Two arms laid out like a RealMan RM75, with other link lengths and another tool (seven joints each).
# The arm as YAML. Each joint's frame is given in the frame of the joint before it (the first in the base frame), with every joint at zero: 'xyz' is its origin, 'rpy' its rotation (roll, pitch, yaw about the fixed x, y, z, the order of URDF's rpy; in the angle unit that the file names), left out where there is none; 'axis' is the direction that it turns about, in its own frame. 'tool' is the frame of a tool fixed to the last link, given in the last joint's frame.
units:
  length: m
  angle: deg
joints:
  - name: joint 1
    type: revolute
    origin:
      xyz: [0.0, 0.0, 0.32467]
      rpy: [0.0, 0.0, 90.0]
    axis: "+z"
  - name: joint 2
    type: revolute
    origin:
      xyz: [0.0, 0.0, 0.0]
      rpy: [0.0, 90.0, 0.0]
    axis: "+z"
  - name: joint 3
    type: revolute
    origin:
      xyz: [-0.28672, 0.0, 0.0]
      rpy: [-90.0, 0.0, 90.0]
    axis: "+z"
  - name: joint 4
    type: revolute
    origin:
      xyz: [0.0, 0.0, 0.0]
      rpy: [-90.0, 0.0, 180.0]
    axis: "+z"
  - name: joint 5
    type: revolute
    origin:
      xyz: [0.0, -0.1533, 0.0]
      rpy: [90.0, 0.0, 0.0]
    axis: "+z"
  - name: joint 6
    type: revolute
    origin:
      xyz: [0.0, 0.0, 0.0]
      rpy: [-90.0, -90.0, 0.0]
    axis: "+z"
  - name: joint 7
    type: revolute
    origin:
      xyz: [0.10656, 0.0, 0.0]
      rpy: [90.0, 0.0, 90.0]
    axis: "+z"
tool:
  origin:
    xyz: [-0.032, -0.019, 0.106]
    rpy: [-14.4, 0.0, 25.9]
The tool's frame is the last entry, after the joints.
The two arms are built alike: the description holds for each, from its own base.
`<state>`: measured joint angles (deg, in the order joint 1, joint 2, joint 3, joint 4, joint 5, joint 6, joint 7); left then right.
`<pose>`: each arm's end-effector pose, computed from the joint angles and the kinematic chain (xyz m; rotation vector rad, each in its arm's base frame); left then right.
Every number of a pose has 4 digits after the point. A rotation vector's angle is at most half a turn.
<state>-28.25 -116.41 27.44 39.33 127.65 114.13 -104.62 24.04 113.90 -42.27 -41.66 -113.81 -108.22 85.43</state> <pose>-0.2573 0.2390 0.0195 2.7258 0.5122 0.8332 0.2210 0.2840 0.0577 2.4408 -1.1611 -0.8498</pose>
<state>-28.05 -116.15 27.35 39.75 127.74 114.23 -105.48 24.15 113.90 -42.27 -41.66 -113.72 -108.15 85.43</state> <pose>-0.2597 0.2388 0.0219 2.7274 0.5333 0.8265 0.2204 0.2847 0.0579 2.4424 -1.1585 -0.8515</pose>
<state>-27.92 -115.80 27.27 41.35 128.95 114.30 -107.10 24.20 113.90 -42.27 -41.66 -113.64 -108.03 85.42</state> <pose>-0.2664 0.2387 0.0257 2.7383 0.5701 0.7806 0.2202 0.2854 0.0581 2.4445 -1.1578 -0.8533</pose>
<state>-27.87 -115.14 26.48 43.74 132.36 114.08 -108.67 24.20 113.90 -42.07 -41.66 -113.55 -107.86 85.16</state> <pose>-0.2812 0.2389 0.0321 2.7673 0.6288 0.6840 0.2202 0.2865 0.0588 2.4513 -1.1545 -0.8597</pose>
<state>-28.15 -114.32 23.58 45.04 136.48 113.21 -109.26 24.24 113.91 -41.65 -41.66 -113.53 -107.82 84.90</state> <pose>-0.2967 0.2435 0.0405 2.8118 0.6994 0.6154 0.2200 0.2876 0.0600 2.4574 -1.1505 -0.8687</pose>
